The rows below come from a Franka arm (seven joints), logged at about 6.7 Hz.
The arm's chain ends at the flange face. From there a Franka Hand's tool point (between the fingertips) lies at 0.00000 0.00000 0.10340 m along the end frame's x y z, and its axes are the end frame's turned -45 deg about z.
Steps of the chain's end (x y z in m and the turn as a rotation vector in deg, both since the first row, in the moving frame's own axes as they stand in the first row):
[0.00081, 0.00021, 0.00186, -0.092, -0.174, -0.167]
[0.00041, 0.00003, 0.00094, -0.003, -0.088, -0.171]
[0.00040, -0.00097, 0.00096, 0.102, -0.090, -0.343]
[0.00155, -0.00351, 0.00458, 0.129, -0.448, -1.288]
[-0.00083, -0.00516, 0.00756, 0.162, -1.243, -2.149]
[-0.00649, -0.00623, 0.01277, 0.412, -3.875, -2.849]
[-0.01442, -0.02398, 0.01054, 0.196, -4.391, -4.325]
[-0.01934, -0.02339, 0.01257, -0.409, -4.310, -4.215]
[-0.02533, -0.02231, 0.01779, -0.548, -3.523, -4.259]
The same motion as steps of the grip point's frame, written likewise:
[0.00008, 0.00062, 0.00186, 0.058, -0.188, -0.167]
[0.00015, 0.00020, 0.00094, 0.060, -0.064, -0.171]
[0.00098, -0.00065, 0.00096, 0.136, 0.008, -0.343]
[0.00316, -0.00212, 0.00458, 0.408, -0.226, -1.288]
[0.00165, -0.00600, 0.00754, 0.993, -0.764, -2.149]
[-0.00473, -0.01435, 0.01253, 3.031, -2.449, -2.849]
[0.00120, -0.03279, 0.01024, 3.243, -2.966, -4.325]
[-0.00333, -0.03496, 0.01228, 2.758, -3.337, -4.215]
[-0.00746, -0.03728, 0.01759, 2.104, -2.879, -4.259]

